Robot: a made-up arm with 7 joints.
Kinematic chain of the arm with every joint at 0, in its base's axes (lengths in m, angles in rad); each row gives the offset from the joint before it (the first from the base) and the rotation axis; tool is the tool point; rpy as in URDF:
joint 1: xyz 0 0 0.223 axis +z
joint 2: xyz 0 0 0 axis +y
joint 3: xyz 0 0 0.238 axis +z
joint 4: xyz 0.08 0 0 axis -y
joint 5: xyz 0.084 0 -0.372 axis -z
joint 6: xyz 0 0 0 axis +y
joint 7: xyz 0.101 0 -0.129 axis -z
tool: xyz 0 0 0 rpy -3.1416 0 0
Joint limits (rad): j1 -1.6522..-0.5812 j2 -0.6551..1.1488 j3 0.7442..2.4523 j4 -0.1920..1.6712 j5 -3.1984..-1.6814 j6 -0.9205..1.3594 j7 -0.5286..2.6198
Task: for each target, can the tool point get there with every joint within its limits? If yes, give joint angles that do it. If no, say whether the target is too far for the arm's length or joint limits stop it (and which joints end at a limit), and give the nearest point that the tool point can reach.
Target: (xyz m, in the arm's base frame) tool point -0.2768 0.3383 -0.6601
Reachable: no: too far | nearest point -0.0915 0.3004 -0.1183 | short by 0.574 m
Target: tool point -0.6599 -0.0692 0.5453
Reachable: no: joint limits stop it (at a limit: joint 1, joint 2, joint 3, joint 5) | nearest point -0.2324 0.0935 0.3152 | short by 0.512 m
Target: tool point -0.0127 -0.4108 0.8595
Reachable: no: joint limits stop it (at a limit: joint 1, joint 3, joint 4, joint 6) | nearest point 0.2798 -0.3651 0.7520 | short by 0.315 m
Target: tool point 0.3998 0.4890 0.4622
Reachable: yes | joints -0.9827 -0.2750 1.8552 1.4037 -2.2211 1.1496 0.4491
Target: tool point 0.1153 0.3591 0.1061
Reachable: yes | joints -1.0042 0.6591 1.8931 0.3678 -2.6444 0.3920 1.4180
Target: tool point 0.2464 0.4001 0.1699
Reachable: yes | joints -1.2522 0.3994 2.2040 0.5627 -2.5668 0.7133 1.7398
